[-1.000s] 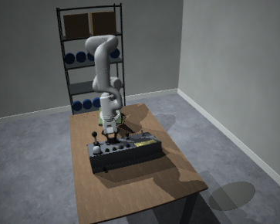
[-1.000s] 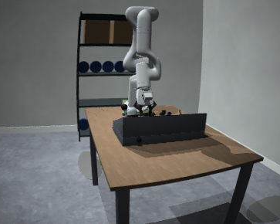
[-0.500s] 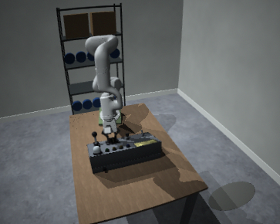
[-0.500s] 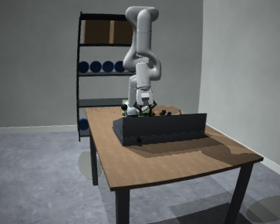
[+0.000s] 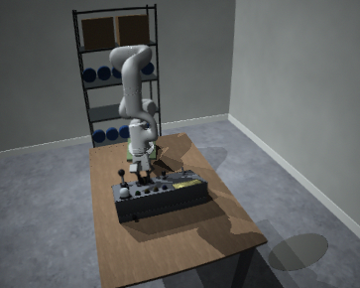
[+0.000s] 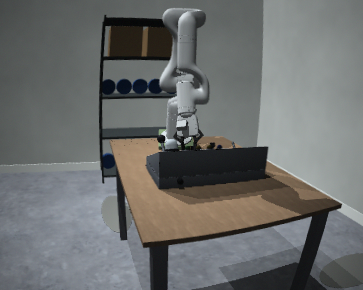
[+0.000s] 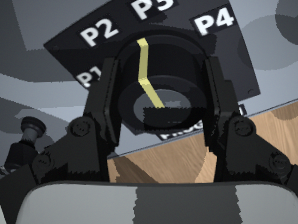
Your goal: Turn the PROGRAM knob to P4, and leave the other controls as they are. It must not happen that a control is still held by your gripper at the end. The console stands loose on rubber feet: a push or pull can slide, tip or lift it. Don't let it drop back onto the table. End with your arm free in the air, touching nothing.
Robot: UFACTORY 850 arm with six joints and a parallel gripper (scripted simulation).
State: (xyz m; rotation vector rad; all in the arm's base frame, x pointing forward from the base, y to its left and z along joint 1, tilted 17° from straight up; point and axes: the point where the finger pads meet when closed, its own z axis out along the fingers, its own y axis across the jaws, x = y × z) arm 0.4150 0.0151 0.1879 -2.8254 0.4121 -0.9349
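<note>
My hand is 60 mm to the right of the dark console, 30 mm above it and 20 mm short of it. Also, from my hand: black ball-topped lever (120 mm to the right, 10 mm above); then mode knob (120 mm to the left, 20 mm behind).
</note>
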